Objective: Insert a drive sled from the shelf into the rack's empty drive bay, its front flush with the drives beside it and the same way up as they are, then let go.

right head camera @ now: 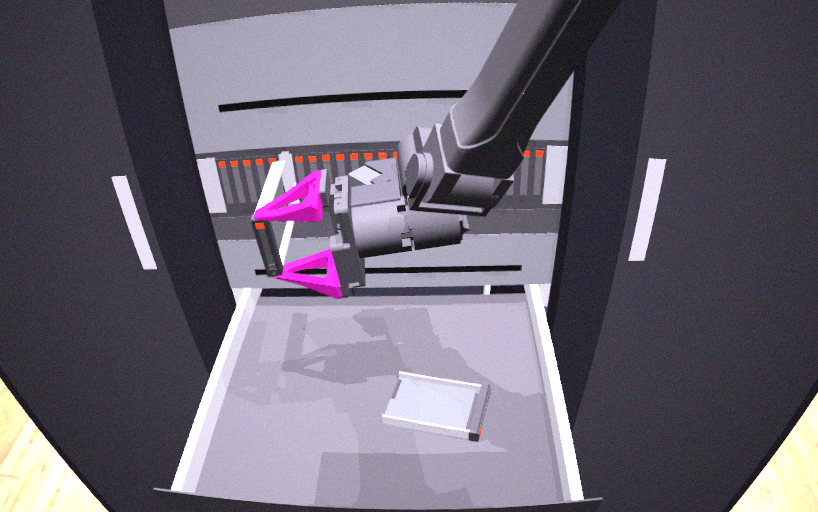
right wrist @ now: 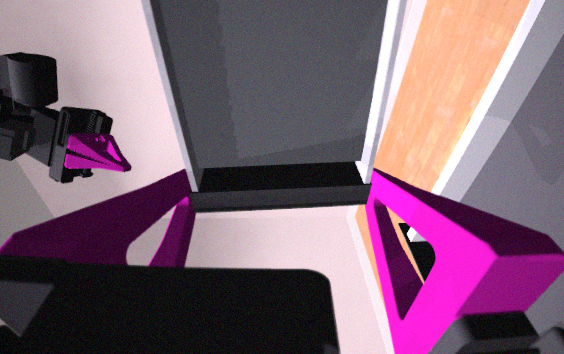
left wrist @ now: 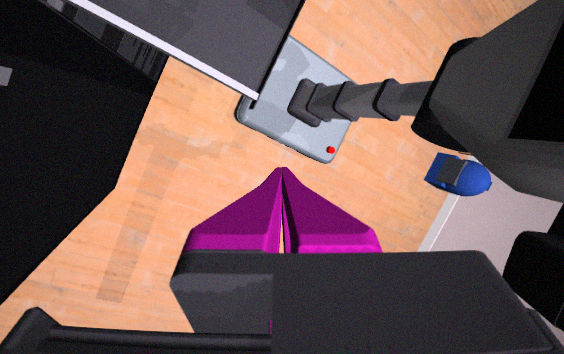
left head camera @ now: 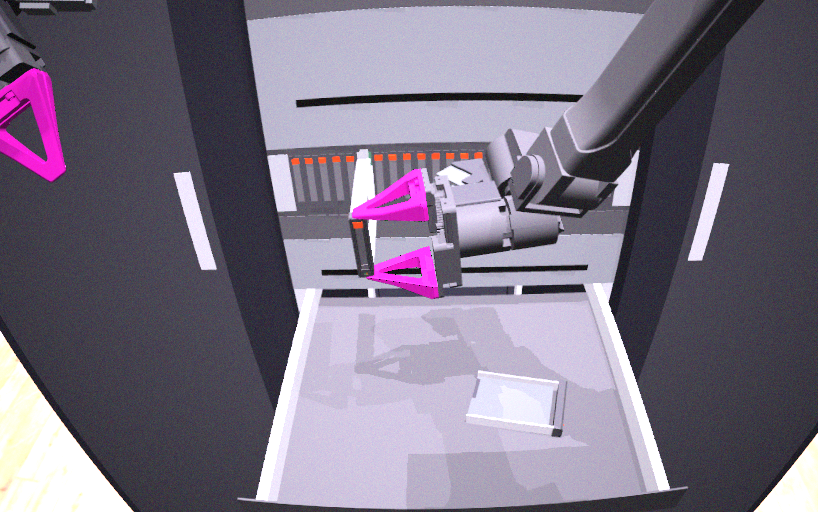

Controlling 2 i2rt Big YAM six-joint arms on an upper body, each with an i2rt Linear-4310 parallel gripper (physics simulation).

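Frame: origin at the left arm's base, x ahead, y left, z up, level; millimetres.
Where they show: left gripper, fingertip midpoint: (right wrist: 128, 169) (left wrist: 281, 177) (left head camera: 58, 177); right gripper, fingertip midpoint: (right head camera: 265, 245) (right wrist: 281, 178) (left head camera: 359, 245).
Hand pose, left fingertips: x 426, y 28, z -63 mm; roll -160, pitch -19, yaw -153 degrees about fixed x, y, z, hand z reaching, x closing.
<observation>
Things, the pixels of their top centre, and the offset from my left fingertips. "spot": a spot on its surface instead. Level surfaces: height alone.
- drive sled, middle of its top: (right wrist: 150, 67) (left head camera: 361, 181) (right head camera: 270, 183) 211 mm ahead, 198 mm right, 131 mm down
- second sled, middle of its top: (right head camera: 437, 400) (left head camera: 519, 398) 119 mm ahead, 376 mm right, 382 mm down
- pulled-out shelf, its level: 399 mm down
- rack, surface spot: (left head camera: 451, 48) (right head camera: 362, 48) spot: 313 mm ahead, 299 mm right, 12 mm down
- grey base plate, its level: 1145 mm down
A drive sled (left head camera: 362, 241) (right head camera: 266, 244) (right wrist: 290, 100) stands on its narrow edge, orange tab at the top of its front. My right gripper (left head camera: 361, 246) (right head camera: 266, 247) (right wrist: 281, 178) is shut on its front end, one finger above and one below. Its rear reaches back to the gap in the row of drives (left head camera: 310, 187) (right head camera: 234, 184), whose orange tabs are also on top. Its front stands well out from theirs. The sled hides the bay; how far its rear is in cannot be told. My left gripper (left head camera: 55, 173) (left wrist: 281, 177) (right wrist: 128, 169) is shut and empty, off to the left.
A second sled (left head camera: 513, 401) (right head camera: 431, 401) lies flat on the pulled-out shelf (left head camera: 338, 434) (right head camera: 259, 434), which has raised white side rails. Dark panels with white strips flank the rack (left head camera: 434, 54) (right head camera: 362, 48). A grey base plate (left wrist: 275, 120) stands on the floor in the left wrist view.
</observation>
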